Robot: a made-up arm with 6 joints.
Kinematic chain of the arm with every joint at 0, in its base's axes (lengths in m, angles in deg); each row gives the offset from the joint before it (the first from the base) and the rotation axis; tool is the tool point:
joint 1: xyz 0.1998 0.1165 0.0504 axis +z
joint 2: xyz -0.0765 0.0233 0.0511 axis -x
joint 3: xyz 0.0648 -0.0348 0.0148 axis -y
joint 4: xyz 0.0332 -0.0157 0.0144 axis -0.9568 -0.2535 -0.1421
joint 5: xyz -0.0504 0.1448 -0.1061 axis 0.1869 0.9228 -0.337
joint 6: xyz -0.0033 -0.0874 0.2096 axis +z
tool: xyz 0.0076 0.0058 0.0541
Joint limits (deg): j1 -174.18..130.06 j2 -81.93..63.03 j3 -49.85..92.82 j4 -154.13..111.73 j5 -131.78..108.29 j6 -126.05..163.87
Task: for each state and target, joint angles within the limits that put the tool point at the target. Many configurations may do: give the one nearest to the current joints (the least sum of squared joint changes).
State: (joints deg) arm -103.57 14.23 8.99 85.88 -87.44 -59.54
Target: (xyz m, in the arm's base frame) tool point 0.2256 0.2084 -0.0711
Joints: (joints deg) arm -104.93 18.11 25.13 89.79 -49.91 -59.62
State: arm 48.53 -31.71 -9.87 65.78 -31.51 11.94
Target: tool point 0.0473 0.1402 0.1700
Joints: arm 42.35 -32.25 -9.67 65.33 -18.92 11.51
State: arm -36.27 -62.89 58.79 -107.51 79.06 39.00
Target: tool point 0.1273 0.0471 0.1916
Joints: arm -58.23 -81.36 74.66 -124.58 83.91 39.45
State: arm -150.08 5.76 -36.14 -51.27 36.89 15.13
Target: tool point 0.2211 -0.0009 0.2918
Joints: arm -139.76 45.53 -22.12 -32.36 -2.13 17.26
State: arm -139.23 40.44 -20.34 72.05 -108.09 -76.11
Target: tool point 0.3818 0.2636 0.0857
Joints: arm -128.98 37.60 -25.02 73.29 -60.03 -77.66
